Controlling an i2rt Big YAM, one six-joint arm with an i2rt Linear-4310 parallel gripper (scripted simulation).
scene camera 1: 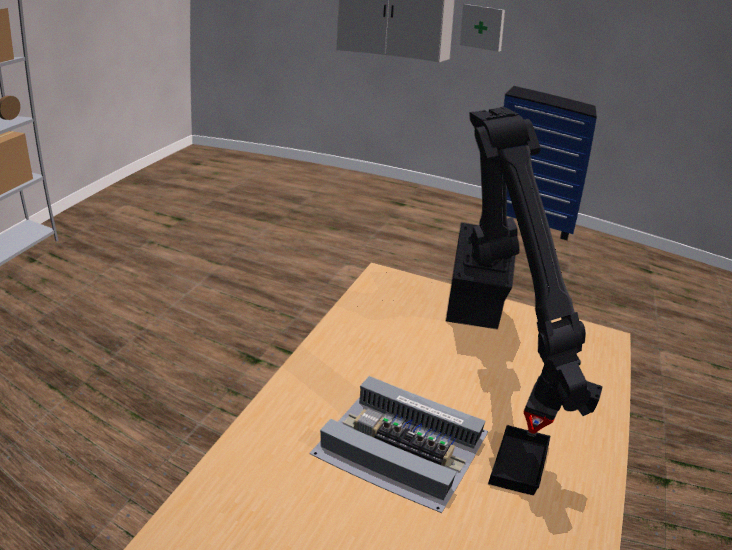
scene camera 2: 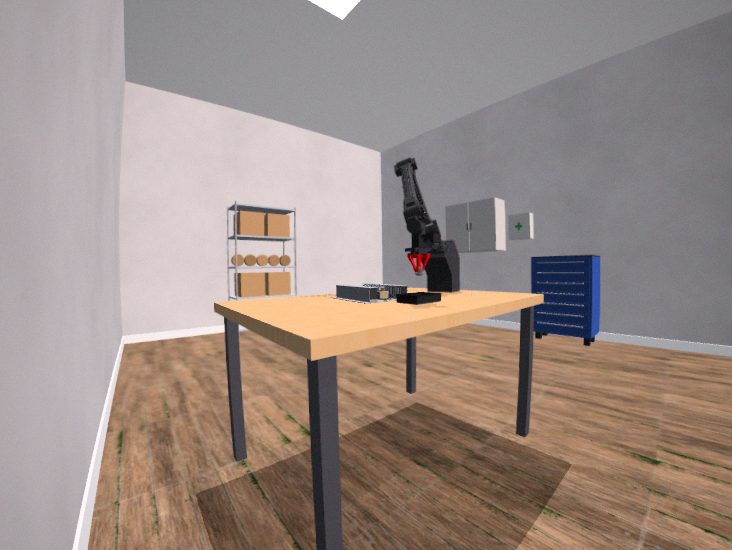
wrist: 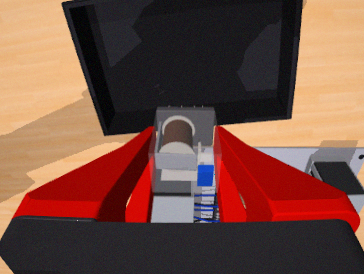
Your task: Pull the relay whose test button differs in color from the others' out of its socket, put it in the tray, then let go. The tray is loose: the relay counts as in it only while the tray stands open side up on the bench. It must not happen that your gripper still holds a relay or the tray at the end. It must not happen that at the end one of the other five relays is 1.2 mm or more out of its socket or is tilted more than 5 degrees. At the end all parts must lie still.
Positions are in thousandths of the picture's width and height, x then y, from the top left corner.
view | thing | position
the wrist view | my gripper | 510, 502
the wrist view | black tray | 674, 243
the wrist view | relay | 510, 564
